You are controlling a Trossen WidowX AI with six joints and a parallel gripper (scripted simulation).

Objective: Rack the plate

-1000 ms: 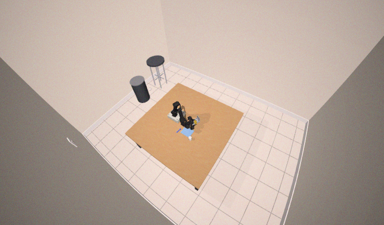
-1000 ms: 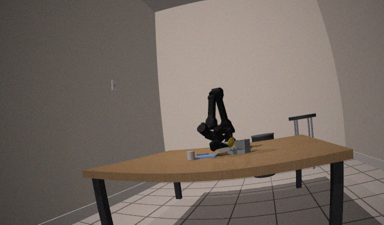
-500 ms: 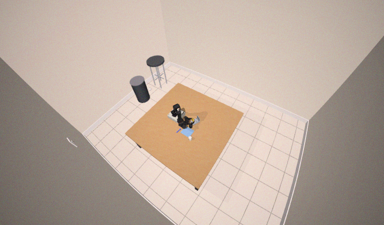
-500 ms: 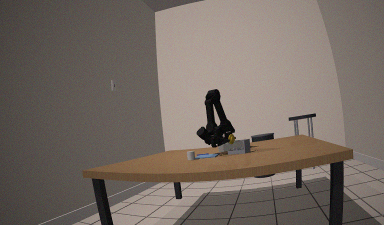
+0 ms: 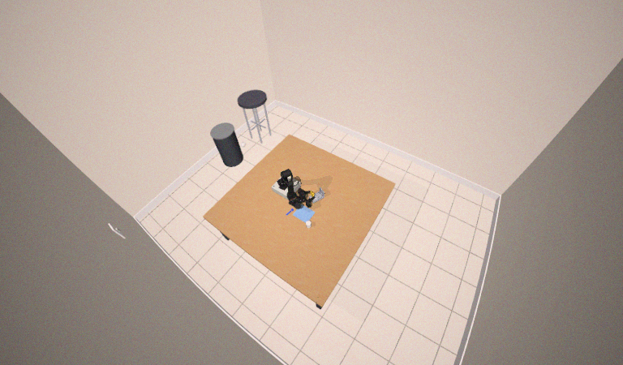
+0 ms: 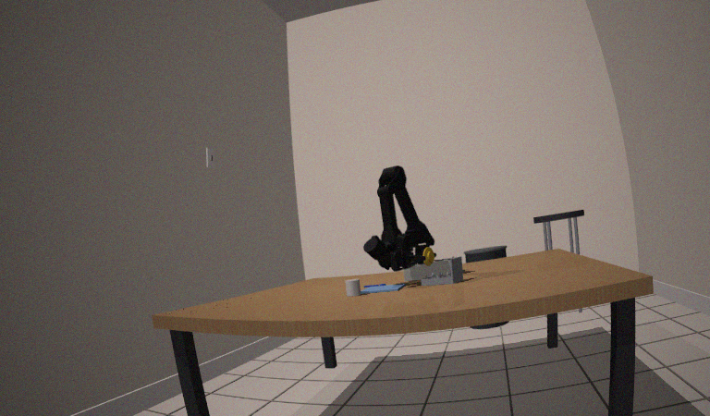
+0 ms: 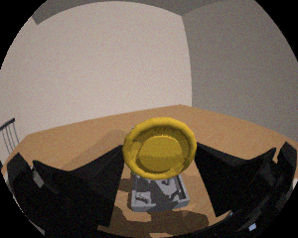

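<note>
Now: gripper tip 7 cm above the grey dish rack, 3 cm to the right of it and 2 cm short of it. Also, from my gripper tip: white cup (25 cm to the right, 9 cm ahead, 7 cm below); then blue spoon (20 cm to the right, 12 cm behind, 9 cm below); then small yellow plate (1 cm to the right).
</note>
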